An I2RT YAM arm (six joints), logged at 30 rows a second.
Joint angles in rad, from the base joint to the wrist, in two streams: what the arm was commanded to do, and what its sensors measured. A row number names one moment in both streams.
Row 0, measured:
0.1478 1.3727 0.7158 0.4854 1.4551 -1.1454
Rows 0 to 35, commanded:
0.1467 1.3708 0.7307 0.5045 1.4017 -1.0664
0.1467 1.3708 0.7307 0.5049 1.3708 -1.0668
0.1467 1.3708 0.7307 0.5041 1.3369 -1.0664
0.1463 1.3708 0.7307 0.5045 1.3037 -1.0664
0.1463 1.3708 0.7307 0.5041 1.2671 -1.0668
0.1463 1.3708 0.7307 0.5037 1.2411 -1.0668
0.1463 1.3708 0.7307 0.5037 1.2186 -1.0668
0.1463 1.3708 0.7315 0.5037 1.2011 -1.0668
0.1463 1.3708 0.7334 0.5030 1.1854 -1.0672
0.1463 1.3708 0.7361 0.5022 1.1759 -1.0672
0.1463 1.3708 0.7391 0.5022 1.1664 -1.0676
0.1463 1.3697 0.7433 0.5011 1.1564 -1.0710
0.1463 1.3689 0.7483 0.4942 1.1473 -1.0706
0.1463 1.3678 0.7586 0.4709 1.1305 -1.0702
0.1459 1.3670 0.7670 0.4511 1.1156 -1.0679
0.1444 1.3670 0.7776 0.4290 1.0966 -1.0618
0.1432 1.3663 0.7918 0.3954 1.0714 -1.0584
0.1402 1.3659 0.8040 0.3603 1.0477 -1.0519
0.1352 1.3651 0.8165 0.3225 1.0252 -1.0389
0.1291 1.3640 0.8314 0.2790 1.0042 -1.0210
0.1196 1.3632 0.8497 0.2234 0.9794 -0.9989
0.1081 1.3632 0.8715 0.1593 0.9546 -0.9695
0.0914 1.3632 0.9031 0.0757 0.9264 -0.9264
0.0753 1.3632 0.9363 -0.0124 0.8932 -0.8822
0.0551 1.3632 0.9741 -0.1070 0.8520 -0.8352
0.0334 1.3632 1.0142 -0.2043 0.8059 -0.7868
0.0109 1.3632 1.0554 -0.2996 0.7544 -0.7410
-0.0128 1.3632 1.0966 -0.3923 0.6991 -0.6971
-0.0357 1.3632 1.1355 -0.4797 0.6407 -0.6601
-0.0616 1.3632 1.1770 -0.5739 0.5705 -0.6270
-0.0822 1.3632 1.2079 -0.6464 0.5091 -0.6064
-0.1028 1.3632 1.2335 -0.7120 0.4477 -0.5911
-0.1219 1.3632 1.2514 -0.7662 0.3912 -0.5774
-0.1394 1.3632 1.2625 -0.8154 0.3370 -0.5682
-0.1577 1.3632 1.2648 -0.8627 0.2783 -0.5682
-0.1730 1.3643 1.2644 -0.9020 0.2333 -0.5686
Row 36, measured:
-0.1394 1.3701 1.2446 -0.8394 0.4850 -0.6506
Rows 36 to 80, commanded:
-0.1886 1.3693 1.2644 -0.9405 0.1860 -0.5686
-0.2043 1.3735 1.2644 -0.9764 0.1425 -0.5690
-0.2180 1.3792 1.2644 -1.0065 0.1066 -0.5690
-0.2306 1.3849 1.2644 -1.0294 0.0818 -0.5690
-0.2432 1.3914 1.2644 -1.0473 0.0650 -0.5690
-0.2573 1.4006 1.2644 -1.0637 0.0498 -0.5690
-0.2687 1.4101 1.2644 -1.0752 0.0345 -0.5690
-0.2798 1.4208 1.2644 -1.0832 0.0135 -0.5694
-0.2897 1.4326 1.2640 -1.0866 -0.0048 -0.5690
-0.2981 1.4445 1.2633 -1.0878 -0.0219 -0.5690
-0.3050 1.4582 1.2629 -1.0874 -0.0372 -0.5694
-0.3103 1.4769 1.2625 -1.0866 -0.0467 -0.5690
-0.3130 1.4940 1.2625 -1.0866 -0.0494 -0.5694
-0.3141 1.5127 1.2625 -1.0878 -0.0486 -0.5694
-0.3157 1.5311 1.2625 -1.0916 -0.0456 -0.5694
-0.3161 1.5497 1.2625 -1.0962 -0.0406 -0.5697
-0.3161 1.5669 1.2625 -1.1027 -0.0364 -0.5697
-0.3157 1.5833 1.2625 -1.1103 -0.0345 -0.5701
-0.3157 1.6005 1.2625 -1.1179 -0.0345 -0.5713
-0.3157 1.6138 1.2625 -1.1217 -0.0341 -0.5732
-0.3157 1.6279 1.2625 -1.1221 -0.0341 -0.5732
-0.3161 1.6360 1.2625 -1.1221 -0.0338 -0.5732
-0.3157 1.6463 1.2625 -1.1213 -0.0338 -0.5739
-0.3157 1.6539 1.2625 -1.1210 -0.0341 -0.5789
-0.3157 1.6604 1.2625 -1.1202 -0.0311 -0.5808
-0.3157 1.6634 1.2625 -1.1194 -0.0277 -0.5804
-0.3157 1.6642 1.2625 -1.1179 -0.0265 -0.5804
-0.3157 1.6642 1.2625 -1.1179 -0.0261 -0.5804
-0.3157 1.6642 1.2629 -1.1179 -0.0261 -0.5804
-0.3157 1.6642 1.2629 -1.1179 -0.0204 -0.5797
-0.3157 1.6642 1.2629 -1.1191 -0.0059 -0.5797
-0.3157 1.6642 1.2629 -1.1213 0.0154 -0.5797
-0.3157 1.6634 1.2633 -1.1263 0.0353 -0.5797
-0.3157 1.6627 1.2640 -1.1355 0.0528 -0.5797
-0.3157 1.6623 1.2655 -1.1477 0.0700 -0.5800
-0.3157 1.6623 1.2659 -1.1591 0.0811 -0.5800
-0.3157 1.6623 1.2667 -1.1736 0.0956 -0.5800
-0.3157 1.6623 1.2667 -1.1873 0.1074 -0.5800
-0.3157 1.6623 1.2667 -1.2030 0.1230 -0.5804
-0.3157 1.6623 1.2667 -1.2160 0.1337 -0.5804
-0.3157 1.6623 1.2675 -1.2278 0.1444 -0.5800
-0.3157 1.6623 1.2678 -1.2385 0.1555 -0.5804
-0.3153 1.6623 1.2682 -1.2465 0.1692 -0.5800
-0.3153 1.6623 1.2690 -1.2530 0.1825 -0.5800
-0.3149 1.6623 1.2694 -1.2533 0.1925 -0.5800
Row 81, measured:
-0.3111 1.6497 1.2602 -1.2198 0.1093 -0.5781
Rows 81 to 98, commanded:
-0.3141 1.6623 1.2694 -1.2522 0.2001 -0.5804
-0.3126 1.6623 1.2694 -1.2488 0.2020 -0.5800
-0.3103 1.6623 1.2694 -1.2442 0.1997 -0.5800
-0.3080 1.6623 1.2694 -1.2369 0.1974 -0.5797
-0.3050 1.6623 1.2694 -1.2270 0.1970 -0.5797
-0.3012 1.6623 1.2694 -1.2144 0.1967 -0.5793
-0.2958 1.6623 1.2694 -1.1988 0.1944 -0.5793
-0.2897 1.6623 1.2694 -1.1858 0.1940 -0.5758
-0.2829 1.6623 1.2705 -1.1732 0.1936 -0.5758
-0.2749 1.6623 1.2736 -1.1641 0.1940 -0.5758
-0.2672 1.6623 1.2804 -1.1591 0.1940 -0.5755
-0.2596 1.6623 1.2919 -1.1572 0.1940 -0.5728
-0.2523 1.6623 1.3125 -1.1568 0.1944 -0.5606
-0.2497 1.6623 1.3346 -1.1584 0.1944 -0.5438
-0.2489 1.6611 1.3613 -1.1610 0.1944 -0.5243
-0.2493 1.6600 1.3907 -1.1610 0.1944 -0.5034
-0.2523 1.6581 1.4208 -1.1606 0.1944 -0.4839
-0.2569 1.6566 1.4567 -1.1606 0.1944 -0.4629
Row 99, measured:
-0.2523 1.6596 1.3602 -1.1603 0.1852 -0.5373
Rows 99 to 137, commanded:
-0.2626 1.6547 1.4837 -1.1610 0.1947 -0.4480
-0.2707 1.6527 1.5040 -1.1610 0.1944 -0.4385
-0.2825 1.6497 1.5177 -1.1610 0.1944 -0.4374
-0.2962 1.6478 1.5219 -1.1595 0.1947 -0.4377
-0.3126 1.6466 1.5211 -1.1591 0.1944 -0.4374
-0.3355 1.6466 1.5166 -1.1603 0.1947 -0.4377
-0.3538 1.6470 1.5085 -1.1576 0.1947 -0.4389
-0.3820 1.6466 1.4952 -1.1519 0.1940 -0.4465
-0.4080 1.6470 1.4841 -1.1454 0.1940 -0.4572
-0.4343 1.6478 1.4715 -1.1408 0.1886 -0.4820
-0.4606 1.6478 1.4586 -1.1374 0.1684 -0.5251
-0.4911 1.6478 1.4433 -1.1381 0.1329 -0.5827
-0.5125 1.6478 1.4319 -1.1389 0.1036 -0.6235
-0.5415 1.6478 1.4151 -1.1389 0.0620 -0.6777
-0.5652 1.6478 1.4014 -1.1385 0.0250 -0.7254
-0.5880 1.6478 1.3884 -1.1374 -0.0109 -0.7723
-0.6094 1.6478 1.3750 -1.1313 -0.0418 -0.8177
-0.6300 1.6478 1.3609 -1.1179 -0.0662 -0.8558
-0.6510 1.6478 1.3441 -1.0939 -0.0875 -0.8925
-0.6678 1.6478 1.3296 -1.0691 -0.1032 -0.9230
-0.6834 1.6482 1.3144 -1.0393 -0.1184 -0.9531
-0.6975 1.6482 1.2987 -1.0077 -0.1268 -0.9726
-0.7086 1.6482 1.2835 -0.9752 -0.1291 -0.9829
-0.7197 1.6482 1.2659 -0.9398 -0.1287 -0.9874
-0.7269 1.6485 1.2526 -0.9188 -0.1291 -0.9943
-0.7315 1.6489 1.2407 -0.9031 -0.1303 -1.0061
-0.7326 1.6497 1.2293 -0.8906 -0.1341 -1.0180
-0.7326 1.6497 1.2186 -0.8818 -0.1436 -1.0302
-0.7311 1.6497 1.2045 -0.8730 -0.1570 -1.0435
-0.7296 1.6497 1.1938 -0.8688 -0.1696 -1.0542
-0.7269 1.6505 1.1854 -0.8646 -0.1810 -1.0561
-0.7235 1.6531 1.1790 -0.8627 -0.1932 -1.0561
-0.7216 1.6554 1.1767 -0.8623 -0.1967 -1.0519
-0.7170 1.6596 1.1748 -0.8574 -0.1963 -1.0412
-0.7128 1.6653 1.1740 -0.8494 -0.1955 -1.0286
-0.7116 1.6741 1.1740 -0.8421 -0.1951 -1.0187
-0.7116 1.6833 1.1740 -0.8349 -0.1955 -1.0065
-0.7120 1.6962 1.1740 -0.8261 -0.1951 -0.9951
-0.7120 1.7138 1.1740 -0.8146 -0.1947 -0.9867
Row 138, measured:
-0.7166 1.6676 1.1797 -0.8249 -0.1646 -1.0153
